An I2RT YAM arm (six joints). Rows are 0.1 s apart.
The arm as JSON. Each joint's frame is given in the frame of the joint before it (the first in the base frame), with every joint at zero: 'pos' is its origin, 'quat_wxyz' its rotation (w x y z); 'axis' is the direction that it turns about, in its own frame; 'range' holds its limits. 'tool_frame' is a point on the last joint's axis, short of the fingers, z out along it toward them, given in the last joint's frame.
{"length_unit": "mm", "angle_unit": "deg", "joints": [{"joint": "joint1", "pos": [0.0, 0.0, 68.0], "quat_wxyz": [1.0, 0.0, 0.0, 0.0], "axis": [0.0, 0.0, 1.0], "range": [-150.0, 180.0]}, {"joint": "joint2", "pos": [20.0, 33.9, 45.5], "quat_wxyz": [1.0, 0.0, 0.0, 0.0], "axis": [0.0, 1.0, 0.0], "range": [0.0, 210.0]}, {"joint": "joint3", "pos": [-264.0, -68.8, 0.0], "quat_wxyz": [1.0, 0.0, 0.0, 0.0], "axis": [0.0, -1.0, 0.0], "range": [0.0, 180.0]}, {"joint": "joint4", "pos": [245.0, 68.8, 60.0], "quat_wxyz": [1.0, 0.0, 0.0, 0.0], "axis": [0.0, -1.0, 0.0], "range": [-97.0, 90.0]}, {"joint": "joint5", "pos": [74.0, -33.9, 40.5], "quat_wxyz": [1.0, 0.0, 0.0, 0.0], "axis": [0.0, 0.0, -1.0], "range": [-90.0, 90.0]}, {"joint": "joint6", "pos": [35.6, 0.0, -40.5], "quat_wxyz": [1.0, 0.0, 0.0, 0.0], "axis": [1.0, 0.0, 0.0], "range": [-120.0, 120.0]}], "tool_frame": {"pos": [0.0, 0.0, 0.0], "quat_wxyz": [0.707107, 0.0, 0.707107, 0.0]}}
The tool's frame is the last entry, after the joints.
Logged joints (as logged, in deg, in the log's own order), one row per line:
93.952 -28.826 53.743 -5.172 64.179 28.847
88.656 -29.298 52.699 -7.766 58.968 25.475
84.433 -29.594 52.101 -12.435 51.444 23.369
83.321 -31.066 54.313 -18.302 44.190 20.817
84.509 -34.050 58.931 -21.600 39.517 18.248
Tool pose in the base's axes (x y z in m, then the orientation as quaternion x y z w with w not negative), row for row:
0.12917 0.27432 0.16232 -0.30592 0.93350 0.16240 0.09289
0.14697 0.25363 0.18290 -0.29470 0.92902 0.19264 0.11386
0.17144 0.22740 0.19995 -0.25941 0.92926 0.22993 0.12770
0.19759 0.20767 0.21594 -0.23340 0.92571 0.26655 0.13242
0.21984 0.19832 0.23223 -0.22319 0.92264 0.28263 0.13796
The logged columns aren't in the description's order. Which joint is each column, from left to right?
Columns, left to right: joint2, joint4, joint3, joint5, joint1, joint6.
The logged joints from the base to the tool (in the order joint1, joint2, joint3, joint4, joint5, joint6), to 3 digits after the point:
64.179 93.952 53.743 -28.826 -5.172 28.847
58.968 88.656 52.699 -29.298 -7.766 25.475
51.444 84.433 52.101 -29.594 -12.435 23.369
44.190 83.321 54.313 -31.066 -18.302 20.817
39.517 84.509 58.931 -34.050 -21.600 18.248

